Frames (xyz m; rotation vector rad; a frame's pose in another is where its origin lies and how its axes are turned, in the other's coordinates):
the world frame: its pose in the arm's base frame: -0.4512 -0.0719 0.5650 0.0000 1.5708 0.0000
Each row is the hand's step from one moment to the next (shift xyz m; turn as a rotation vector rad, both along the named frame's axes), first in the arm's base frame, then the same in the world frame.
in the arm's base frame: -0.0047 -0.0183 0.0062 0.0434 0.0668 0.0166
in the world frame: -0.0062 -0.0183 -0.0047 -0.0166 0.0668 0.0434
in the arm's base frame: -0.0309 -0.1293 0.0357 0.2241 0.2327 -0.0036
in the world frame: -0.0357 -0.1293 -0.0309 0.0036 0.2327 0.2241
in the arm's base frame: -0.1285 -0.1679 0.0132 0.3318 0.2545 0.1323
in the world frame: -0.0132 -0.1679 -0.1285 -0.1323 0.2545 0.3318
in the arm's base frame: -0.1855 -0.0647 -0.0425 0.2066 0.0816 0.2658
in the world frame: 0.0425 -0.0647 -0.1855 -0.2658 0.0816 0.2066
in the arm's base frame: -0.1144 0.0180 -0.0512 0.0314 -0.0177 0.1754
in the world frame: 0.0512 0.0180 -0.1144 -0.1754 -0.0177 0.0314
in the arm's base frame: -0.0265 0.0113 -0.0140 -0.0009 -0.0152 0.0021
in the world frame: 0.0140 0.0113 -0.0265 -0.0021 -0.0152 -0.0009
